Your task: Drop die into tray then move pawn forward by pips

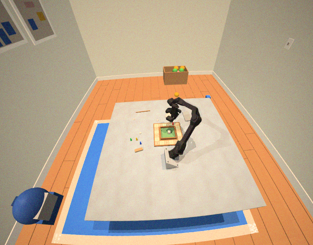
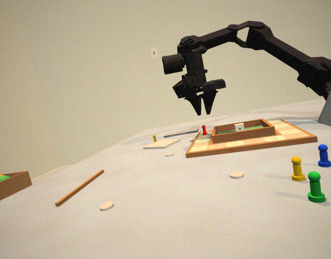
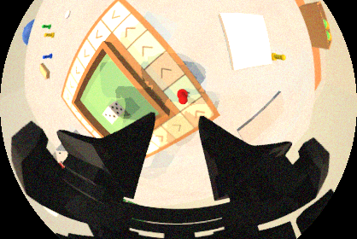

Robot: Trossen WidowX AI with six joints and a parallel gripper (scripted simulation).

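The red pawn is 50 mm below my gripper tip and 10 mm ahead of it. Also, from my gripper tip: grey strip (190 mm to the right, 120 mm ahead, 80 mm below); white die (100 mm behind, 60 mm to the left, 50 mm below); flat card (170 mm ahead, 80 mm below, 10 mm to the right).
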